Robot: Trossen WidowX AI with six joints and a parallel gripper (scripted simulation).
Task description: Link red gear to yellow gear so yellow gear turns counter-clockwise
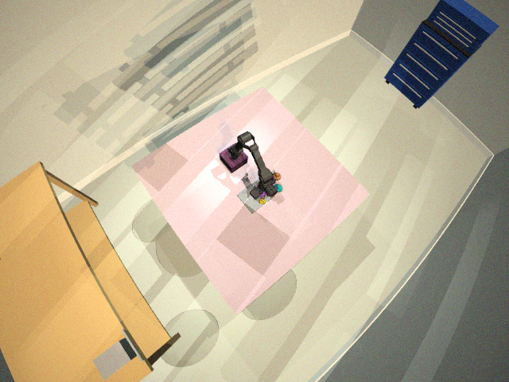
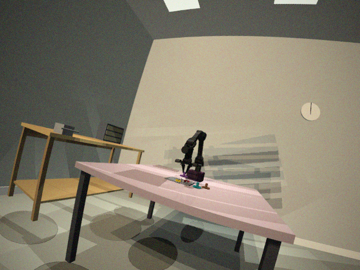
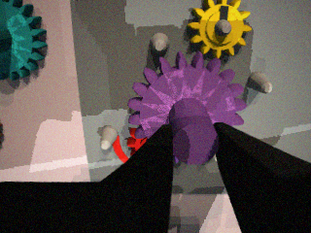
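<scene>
My gripper tip is now 40 mm short of the yellow gear, 30 mm to the left of it and 60 mm above it. Round my gripper tip: red gear 40 mm behind, 30 mm to the left, 60 mm below; purple gear 10 mm below; teal gear 60 mm ahead, 120 mm to the left, 60 mm below.
</scene>
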